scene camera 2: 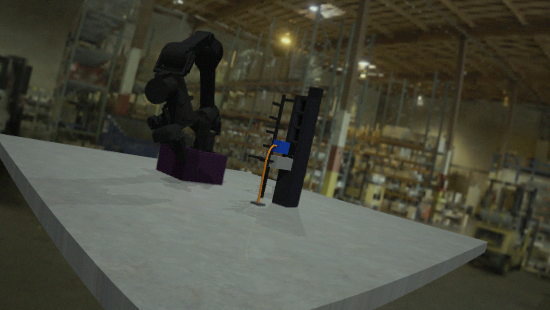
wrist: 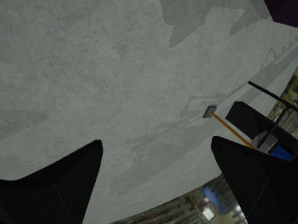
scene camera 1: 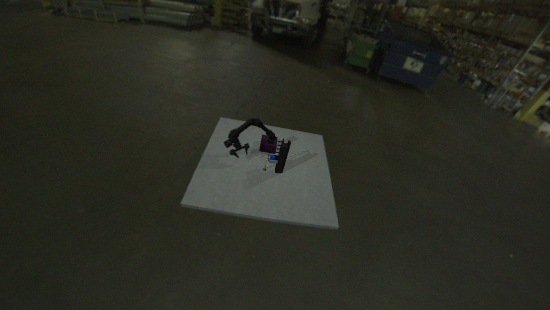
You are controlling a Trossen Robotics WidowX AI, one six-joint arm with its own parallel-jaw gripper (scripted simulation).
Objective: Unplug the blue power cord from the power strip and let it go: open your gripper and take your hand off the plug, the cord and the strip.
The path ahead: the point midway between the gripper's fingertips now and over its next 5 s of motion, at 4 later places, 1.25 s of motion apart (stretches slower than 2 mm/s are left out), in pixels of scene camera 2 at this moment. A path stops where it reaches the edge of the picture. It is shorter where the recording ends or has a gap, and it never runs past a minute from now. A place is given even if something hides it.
My gripper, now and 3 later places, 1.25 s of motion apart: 195,157; 275,139; 279,144; 269,141
